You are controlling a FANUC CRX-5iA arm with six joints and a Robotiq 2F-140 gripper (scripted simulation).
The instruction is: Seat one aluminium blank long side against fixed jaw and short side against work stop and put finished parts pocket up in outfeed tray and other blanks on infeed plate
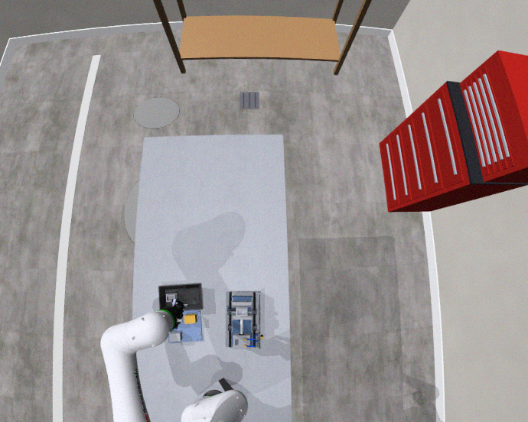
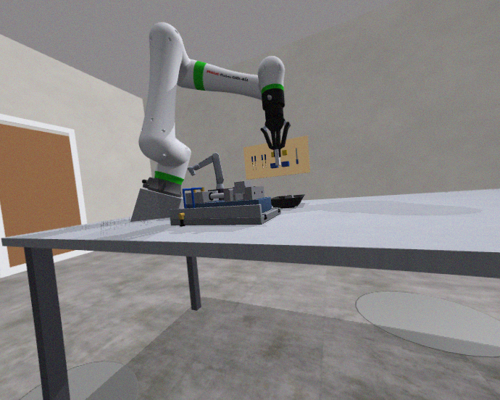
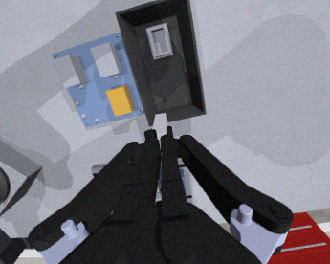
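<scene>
My gripper is now 10 mm short of the black work stop rod, 230 mm to the left of it and 120 mm above it. From my hand the other things lie so: blue infeed plate: 160 mm behind, 20 mm to the left, 210 mm below; hose-end block: 140 mm behind, 310 mm to the right, 140 mm below; brass blank: 100 mm behind, 10 mm to the right, 190 mm below.
</scene>
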